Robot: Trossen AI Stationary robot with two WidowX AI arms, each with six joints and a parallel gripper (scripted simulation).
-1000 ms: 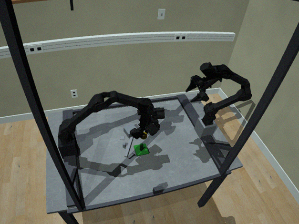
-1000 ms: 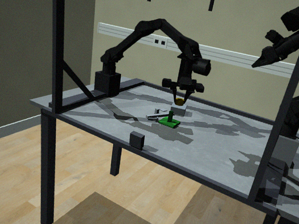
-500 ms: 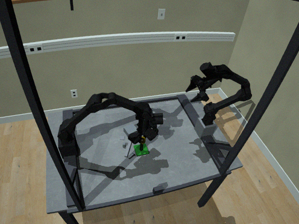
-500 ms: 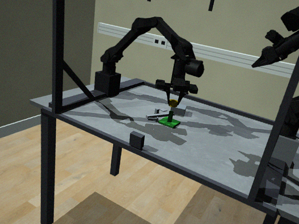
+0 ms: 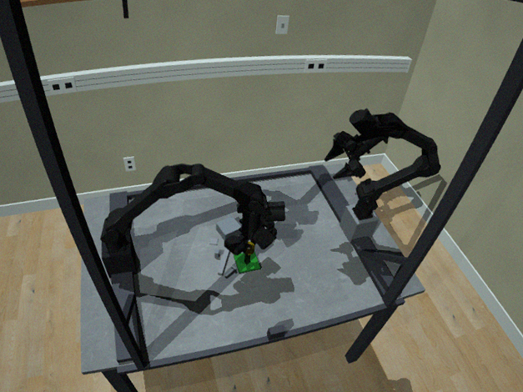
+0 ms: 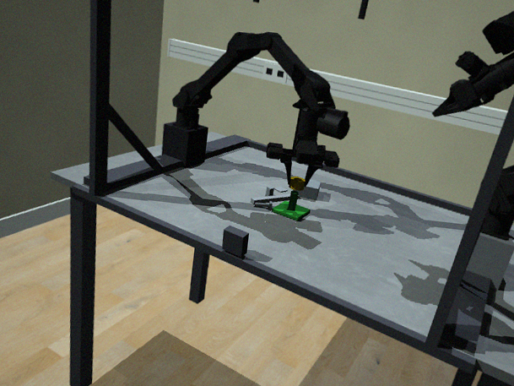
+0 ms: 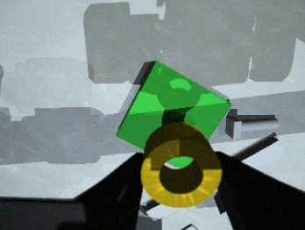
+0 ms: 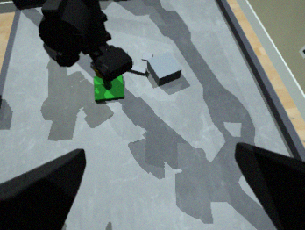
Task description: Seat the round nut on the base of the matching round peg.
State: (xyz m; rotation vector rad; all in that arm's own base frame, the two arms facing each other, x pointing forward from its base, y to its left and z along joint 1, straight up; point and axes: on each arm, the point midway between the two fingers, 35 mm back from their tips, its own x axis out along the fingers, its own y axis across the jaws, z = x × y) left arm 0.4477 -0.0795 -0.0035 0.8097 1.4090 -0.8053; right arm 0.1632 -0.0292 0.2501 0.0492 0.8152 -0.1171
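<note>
Right now my left hand is 4 cm short of the thin grey bar, 7 cm to the right of it and 11 cm above it. Also, from my left hand: grey block: 16 cm ahead, 4 cm to the left, 10 cm below.
</note>
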